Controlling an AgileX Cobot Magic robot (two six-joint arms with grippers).
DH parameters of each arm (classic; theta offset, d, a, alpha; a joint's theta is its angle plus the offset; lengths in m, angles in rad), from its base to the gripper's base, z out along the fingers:
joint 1: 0 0.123 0 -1.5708
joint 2: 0.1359 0 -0.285 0
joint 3: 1.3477 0 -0.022 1.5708
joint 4: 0 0.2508 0 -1.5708
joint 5: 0 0 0.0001 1.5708
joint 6: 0 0.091 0 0
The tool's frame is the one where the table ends.
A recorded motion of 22 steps. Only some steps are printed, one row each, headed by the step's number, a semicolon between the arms.
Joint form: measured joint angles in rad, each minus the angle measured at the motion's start. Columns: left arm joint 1, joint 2, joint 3, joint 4, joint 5, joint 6; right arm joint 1, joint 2, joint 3, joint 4, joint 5, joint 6.
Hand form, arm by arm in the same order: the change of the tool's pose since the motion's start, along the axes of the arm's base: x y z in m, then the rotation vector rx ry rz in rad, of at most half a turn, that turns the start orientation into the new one. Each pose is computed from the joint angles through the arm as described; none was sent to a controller.
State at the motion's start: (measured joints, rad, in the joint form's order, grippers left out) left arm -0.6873 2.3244 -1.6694 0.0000 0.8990 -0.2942; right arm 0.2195 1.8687 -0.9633 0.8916 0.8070 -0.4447
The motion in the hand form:
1: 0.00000 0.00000 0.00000 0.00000 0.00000 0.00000; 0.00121 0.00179 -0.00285 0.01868 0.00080 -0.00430
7: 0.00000 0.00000 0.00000 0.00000 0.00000 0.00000; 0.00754 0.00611 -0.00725 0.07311 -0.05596 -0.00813
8: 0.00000 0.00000 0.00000 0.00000 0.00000 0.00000; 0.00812 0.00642 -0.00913 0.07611 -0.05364 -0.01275
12: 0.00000 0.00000 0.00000 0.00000 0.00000 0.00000; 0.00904 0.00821 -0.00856 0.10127 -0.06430 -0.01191
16: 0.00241 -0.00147 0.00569 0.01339 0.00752 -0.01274; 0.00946 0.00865 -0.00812 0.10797 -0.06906 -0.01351
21: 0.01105 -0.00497 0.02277 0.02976 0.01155 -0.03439; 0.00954 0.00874 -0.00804 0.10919 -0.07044 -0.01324
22: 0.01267 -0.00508 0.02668 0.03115 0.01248 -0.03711; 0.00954 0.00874 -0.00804 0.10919 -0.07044 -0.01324
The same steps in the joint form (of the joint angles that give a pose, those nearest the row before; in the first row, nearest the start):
1: 0.0000 0.0000 0.0000 0.0000 0.0000 0.0000; 0.0006 0.0125 0.0000 0.0341 -0.0017 -0.0260
7: 0.0000 0.0000 0.0000 0.0000 0.0000 0.0000; 0.0006 0.0373 0.0000 0.1553 -0.0297 -0.1552
8: 0.0000 0.0000 0.0000 0.0000 0.0000 0.0000; 0.0006 0.0438 0.0000 0.1652 -0.0322 -0.1611
12: 0.0000 0.0000 0.0000 0.0000 0.0000 0.0000; 0.0006 0.0470 0.0000 0.2043 -0.0260 -0.1971
16: 0.0000 0.0040 -0.0338 0.0053 0.0441 0.0101; 0.0006 0.0470 0.0000 0.2160 -0.0259 -0.2068
21: 0.0044 0.0138 -0.1274 0.0141 0.1412 0.0329; 0.0006 0.0470 0.0000 0.2183 -0.0259 -0.2094
22: 0.0064 0.0138 -0.1440 0.0141 0.1594 0.0379; 0.0006 0.0470 0.0000 0.2183 -0.0259 -0.2094

